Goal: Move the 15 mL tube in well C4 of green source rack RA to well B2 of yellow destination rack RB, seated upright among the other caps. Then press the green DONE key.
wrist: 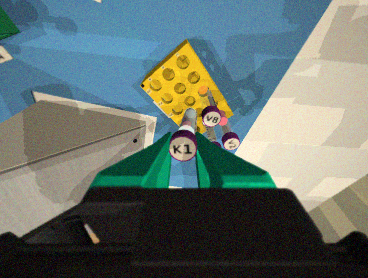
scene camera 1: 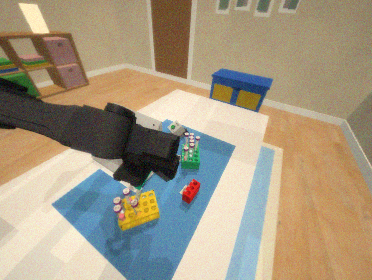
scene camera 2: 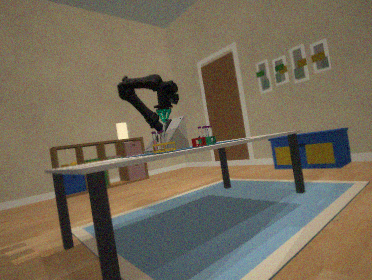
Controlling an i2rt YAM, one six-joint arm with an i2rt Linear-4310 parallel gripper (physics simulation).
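My gripper has green fingers, shut on a tube with a purple-rimmed cap marked K1. The tube's lower end shows over the yellow rack RB, near its middle wells; whether it touches the rack I cannot tell. Other capped tubes stand in RB, among them one marked V8, close right of the held tube. The green rack RA holds several capped tubes. The green DONE key is on a small grey box beyond RA. The arm hides part of the scene in scene camera 1.
A red block with holes lies between the racks on the blue mat. A grey slanted panel stands left of RB in the wrist view. The white table top surrounds the mat.
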